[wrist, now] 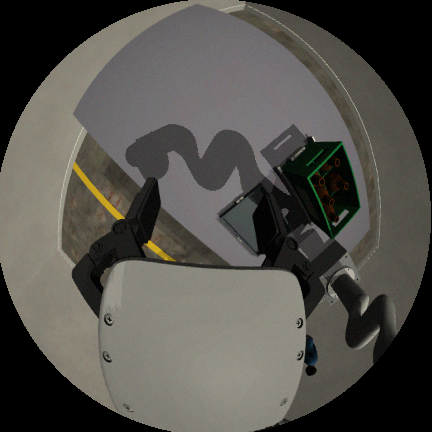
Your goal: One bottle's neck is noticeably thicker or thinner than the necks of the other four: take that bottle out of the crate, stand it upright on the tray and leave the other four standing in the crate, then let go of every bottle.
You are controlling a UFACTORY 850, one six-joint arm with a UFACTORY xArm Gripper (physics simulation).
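The green crate (325,148) stands at the right of the wrist view, with several brown bottles inside. Their round mouths show, among them a bottle at the top (337,162), a bottle at the right (346,186) and a bottle at the bottom (336,218). They are too small to compare neck thickness. The tray (241,220), with a grey floor and dark rim, lies left of the crate; my right finger hides part of it. No bottle shows on its visible part. My gripper (209,196) is wide open and empty, high above the table, left of the crate.
The grey table (200,65) carries the arm's shadow. The arm's base (342,280) stands below the crate in view. Floor with a yellow line (100,195) lies past the table's left edge. A figure in blue (311,350) shows at the lower right.
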